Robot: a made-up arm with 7 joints. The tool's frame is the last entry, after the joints.
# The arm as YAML. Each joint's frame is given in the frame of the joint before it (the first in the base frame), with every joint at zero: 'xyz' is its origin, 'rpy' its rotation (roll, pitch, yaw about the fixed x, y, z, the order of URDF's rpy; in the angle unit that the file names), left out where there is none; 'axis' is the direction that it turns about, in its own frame. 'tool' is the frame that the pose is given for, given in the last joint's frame.
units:
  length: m
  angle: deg
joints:
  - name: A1
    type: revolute
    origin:
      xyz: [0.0, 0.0, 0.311]
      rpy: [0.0, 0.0, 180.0]
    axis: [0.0, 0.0, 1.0]
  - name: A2
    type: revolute
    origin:
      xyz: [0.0, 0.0, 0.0]
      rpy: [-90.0, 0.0, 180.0]
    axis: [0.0, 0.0, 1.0]
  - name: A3
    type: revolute
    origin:
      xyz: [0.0, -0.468, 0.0]
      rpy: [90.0, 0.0, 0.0]
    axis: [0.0, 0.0, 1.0]
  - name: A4
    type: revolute
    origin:
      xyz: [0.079, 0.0, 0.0]
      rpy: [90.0, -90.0, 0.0]
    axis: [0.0, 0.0, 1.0]
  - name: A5
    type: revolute
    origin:
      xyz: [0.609, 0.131, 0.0]
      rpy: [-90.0, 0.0, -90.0]
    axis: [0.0, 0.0, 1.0]
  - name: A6
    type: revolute
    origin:
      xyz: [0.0, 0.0, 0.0]
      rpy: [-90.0, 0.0, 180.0]
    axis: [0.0, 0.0, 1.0]
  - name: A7
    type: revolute
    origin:
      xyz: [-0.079, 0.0, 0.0]
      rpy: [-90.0, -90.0, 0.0]
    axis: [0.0, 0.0, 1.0]
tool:
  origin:
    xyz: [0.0, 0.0, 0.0]
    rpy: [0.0, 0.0, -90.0]
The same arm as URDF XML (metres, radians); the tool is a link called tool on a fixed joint. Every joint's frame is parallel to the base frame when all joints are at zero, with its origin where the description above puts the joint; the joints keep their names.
<robot name="arm">
  <link name="base"/>
  <link name="link1"/>
  <link name="link2"/>
  <link name="link3"/>
  <link name="link4"/>
  <link name="link5"/>
  <link name="link6"/>
  <link name="link7"/>
  <link name="tool"/>
  <joint name="A1" type="continuous">
    <parent link="base"/>
    <child link="link1"/>
    <origin xyz="0.0000 0.0000 0.3110" rpy="0.0000 0.0000 0.0000"/>
    <axis xyz="0 0 1"/>
  </joint>
  <joint name="A2" type="continuous">
    <parent link="link1"/>
    <child link="link2"/>
    <origin xyz="0.0000 0.0000 0.0000" rpy="0.0000 0.0000 0.0000"/>
    <axis xyz="0 1 0"/>
  </joint>
  <joint name="A3" type="continuous">
    <parent link="link2"/>
    <child link="link3"/>
    <origin xyz="0.0000 0.0000 0.4680" rpy="0.0000 0.0000 0.0000"/>
    <axis xyz="0 0 1"/>
  </joint>
  <joint name="A4" type="continuous">
    <parent link="link3"/>
    <child link="link4"/>
    <origin xyz="0.0790 0.0000 0.0000" rpy="0.0000 0.0000 0.0000"/>
    <axis xyz="0 -1 0"/>
  </joint>
  <joint name="A5" type="continuous">
    <parent link="link4"/>
    <child link="link5"/>
    <origin xyz="-0.1310 0.0000 0.6090" rpy="0.0000 0.0000 0.0000"/>
    <axis xyz="0 0 1"/>
  </joint>
  <joint name="A6" type="continuous">
    <parent link="link5"/>
    <child link="link6"/>
    <origin xyz="0.0000 0.0000 0.0000" rpy="0.0000 0.0000 0.0000"/>
    <axis xyz="0 -1 0"/>
  </joint>
  <joint name="A7" type="continuous">
    <parent link="link6"/>
    <child link="link7"/>
    <origin xyz="0.0790 0.0000 0.0000" rpy="0.0000 0.0000 0.0000"/>
    <axis xyz="0 0 -1"/>
  </joint>
  <joint name="tool_fixed" type="fixed">
    <parent link="link7"/>
    <child link="tool"/>
    <origin xyz="0.0000 0.0000 0.0000" rpy="3.1416 0.0000 0.0000"/>
  </joint>
</robot>

